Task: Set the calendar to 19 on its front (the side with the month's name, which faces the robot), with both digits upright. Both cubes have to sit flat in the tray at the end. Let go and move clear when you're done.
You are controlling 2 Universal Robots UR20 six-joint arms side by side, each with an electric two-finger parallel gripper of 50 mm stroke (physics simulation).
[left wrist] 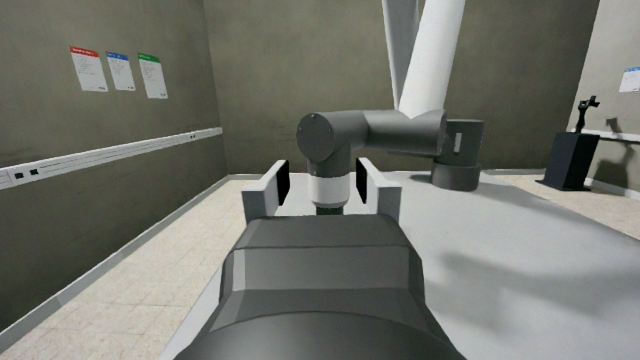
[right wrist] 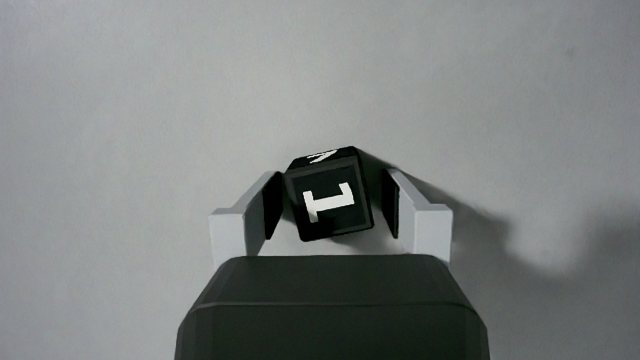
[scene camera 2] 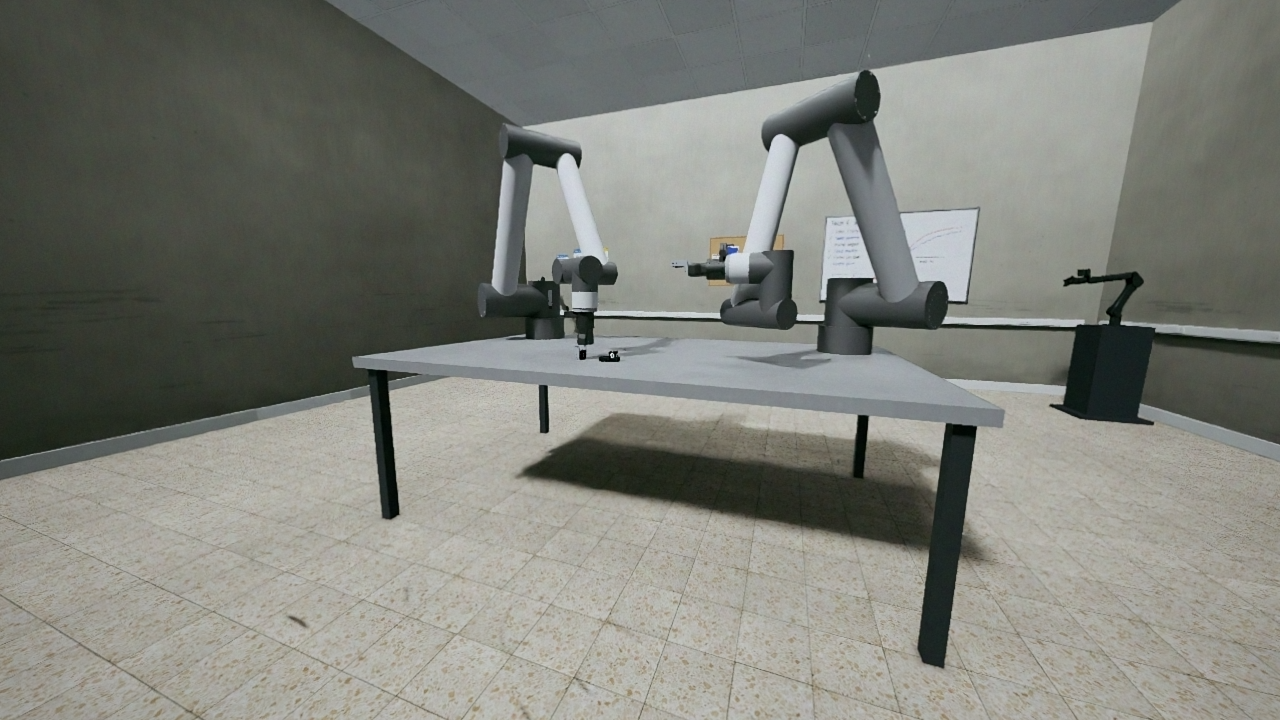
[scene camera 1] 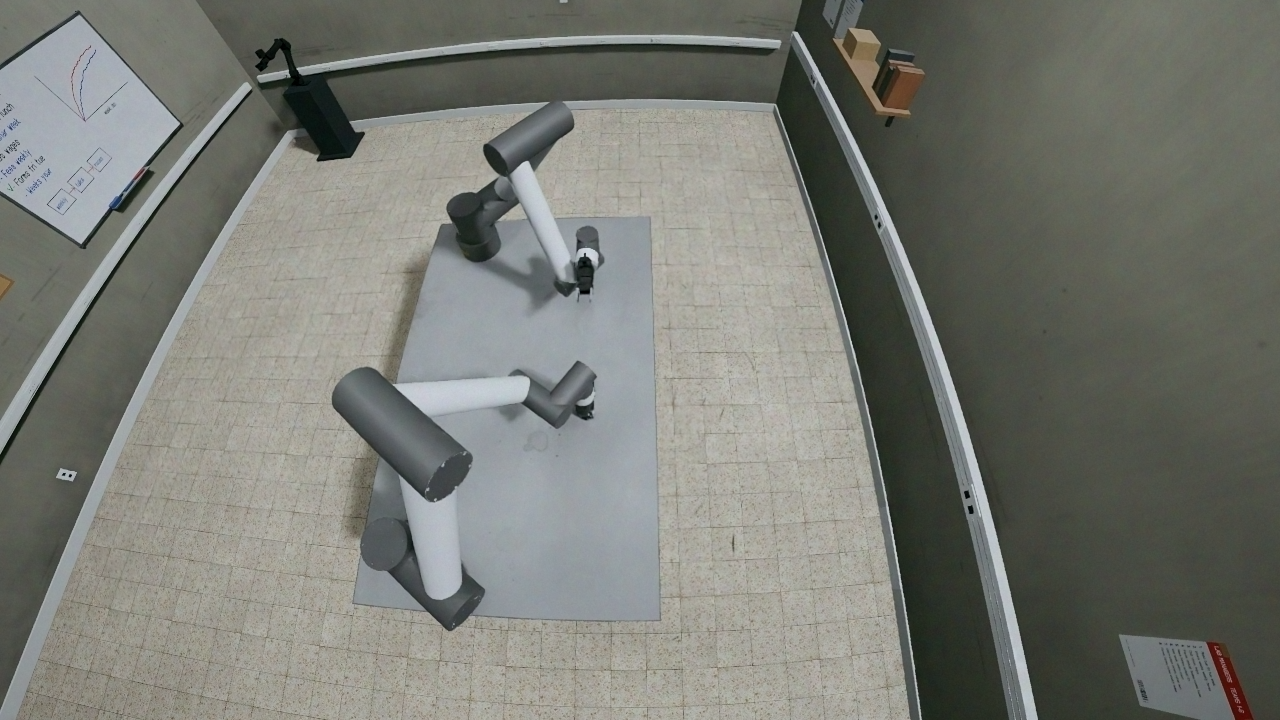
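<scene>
A black cube (right wrist: 330, 200) lies between the right fingers in the right wrist view, turned slightly against them. Its top face shows a white 1 lying sideways; another white digit on its upper side face is too foreshortened to read. My right gripper (right wrist: 331, 191) (scene camera 2: 582, 352) (scene camera 1: 584, 413) points down at the table and is open around this cube, with a gap at the right-hand finger. The small dark calendar (scene camera 2: 609, 357) stands just right of it in scene camera 2, with a white digit too small to read surely. My left gripper (scene camera 2: 678, 264) (scene camera 1: 584, 296) is open, empty, level and high above the table.
The grey table (scene camera 1: 572, 537) (scene camera 2: 760, 376) carries both arms. In the left wrist view, the right arm's wrist (left wrist: 328, 187) shows beyond the left fingers. A black pedestal with a small arm (scene camera 1: 322, 116) (scene camera 2: 1108, 371) stands on the floor away from the table.
</scene>
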